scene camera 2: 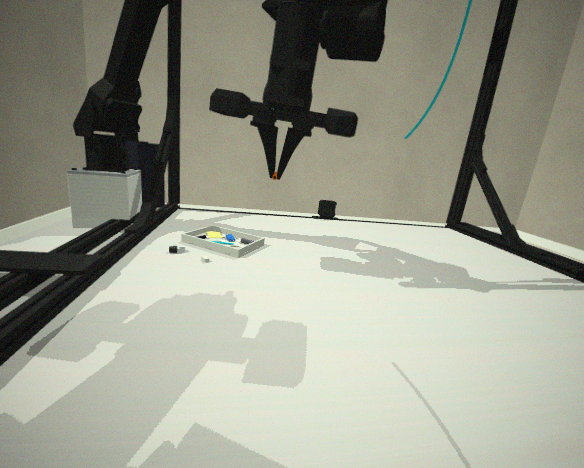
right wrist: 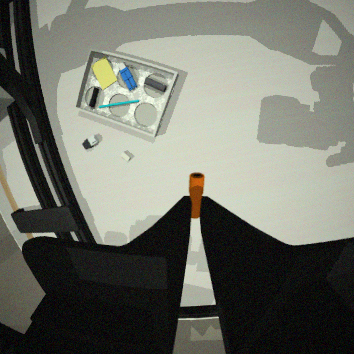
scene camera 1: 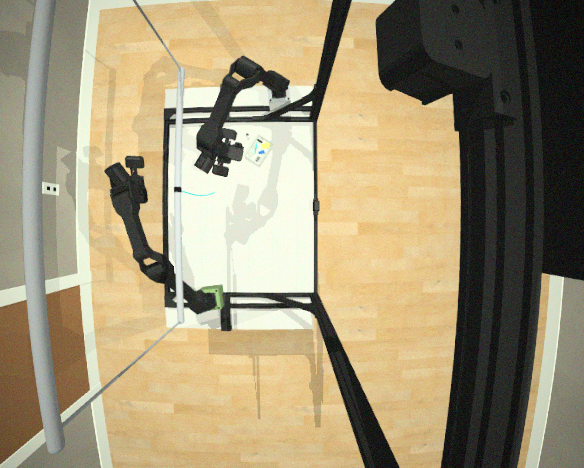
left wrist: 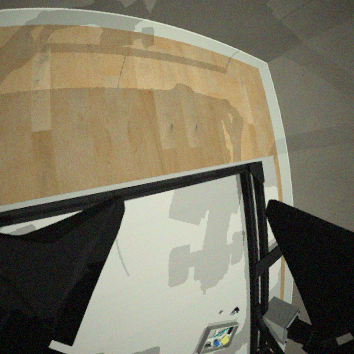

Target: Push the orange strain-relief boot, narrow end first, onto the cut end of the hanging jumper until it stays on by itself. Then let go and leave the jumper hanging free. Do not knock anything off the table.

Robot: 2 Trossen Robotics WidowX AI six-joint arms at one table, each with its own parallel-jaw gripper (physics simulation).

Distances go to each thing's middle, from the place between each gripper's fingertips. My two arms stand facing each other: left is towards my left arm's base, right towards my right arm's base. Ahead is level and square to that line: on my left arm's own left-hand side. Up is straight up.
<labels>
The grey parts tray point(scene camera 2: 238, 249) is 390 mm behind my left hand, 290 mm to the right of it and 200 mm below it.
I see the grey parts tray 80 mm behind my right hand, 110 mm to the right of it and 130 mm below it.
</labels>
